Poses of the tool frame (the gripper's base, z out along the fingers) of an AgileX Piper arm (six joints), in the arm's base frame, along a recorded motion.
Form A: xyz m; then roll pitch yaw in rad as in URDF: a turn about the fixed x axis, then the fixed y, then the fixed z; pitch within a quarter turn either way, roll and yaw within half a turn.
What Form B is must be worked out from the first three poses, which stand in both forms.
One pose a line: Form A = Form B
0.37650 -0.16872 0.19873 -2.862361 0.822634 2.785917 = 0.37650 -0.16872 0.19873 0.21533 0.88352 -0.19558 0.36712
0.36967 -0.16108 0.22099 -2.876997 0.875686 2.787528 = 0.36967 -0.16108 0.22099 0.21316 0.87387 -0.19162 0.39267
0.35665 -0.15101 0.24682 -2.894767 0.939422 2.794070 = 0.35665 -0.15101 0.24682 0.20787 0.86196 -0.18577 0.42344
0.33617 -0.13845 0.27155 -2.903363 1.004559 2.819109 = 0.33617 -0.13845 0.27155 0.19619 0.84980 -0.17955 0.45509
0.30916 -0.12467 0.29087 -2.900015 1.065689 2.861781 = 0.30916 -0.12467 0.29087 0.17985 0.83820 -0.17310 0.48488
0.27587 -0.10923 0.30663 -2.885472 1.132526 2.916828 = 0.27587 -0.10923 0.30663 0.16195 0.82404 -0.16677 0.51665
